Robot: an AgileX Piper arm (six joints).
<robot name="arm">
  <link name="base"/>
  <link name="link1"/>
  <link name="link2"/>
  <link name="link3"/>
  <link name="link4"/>
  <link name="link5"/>
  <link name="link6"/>
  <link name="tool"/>
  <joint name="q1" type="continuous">
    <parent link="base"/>
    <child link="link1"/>
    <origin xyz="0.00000 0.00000 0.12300" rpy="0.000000 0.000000 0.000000"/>
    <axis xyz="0 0 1"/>
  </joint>
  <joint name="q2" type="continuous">
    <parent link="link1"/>
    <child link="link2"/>
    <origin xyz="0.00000 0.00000 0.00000" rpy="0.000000 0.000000 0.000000"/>
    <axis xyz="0 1 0"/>
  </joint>
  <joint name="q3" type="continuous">
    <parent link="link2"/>
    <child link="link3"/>
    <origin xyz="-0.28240 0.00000 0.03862" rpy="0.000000 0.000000 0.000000"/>
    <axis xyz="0 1 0"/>
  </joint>
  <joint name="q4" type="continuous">
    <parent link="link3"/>
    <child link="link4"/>
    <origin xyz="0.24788 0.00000 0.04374" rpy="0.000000 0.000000 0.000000"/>
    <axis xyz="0.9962 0 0.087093"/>
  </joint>
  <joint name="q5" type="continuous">
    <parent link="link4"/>
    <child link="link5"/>
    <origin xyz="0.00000 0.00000 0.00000" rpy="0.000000 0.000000 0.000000"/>
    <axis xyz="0 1 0"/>
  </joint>
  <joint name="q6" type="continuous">
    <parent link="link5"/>
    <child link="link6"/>
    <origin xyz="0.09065 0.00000 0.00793" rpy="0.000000 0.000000 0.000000"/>
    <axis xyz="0.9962 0 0.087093"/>
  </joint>
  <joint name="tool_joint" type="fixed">
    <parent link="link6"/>
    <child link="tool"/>
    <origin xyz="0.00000 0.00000 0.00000" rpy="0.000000 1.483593 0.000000"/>
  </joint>
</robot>
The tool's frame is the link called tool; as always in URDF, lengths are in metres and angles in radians. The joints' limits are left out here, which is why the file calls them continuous.
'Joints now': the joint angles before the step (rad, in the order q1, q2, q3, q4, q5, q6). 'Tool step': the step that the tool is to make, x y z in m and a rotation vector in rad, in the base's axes. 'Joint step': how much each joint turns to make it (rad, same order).
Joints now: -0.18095 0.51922 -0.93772 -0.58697 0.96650 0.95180
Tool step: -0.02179 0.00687 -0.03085 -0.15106 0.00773 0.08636
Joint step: -0.00004 -0.16647 0.15946 0.00003 -0.09292 -0.14664
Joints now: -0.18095 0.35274 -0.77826 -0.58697 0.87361 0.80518
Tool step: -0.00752 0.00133 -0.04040 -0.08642 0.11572 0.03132
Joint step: -0.00006 -0.10551 0.15051 0.00008 0.00148 -0.12261
